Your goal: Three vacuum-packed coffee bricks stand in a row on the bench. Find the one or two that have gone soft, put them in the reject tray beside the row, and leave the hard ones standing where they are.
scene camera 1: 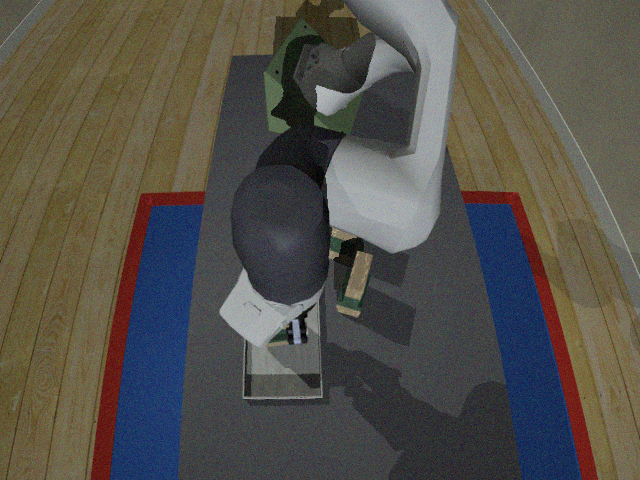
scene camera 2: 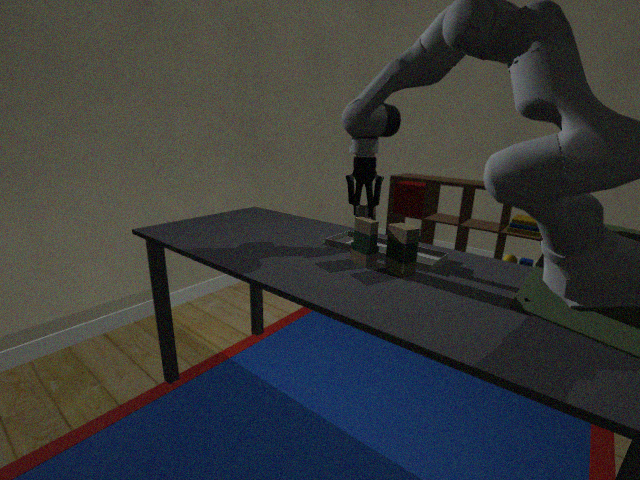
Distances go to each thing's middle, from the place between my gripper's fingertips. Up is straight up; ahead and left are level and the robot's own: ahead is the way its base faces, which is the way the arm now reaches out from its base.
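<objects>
The pale reject tray (scene camera 1: pixel 287 371) is here, and my hand is 4 cm to the left of it, 7 cm above it and 7 cm past it.
</objects>
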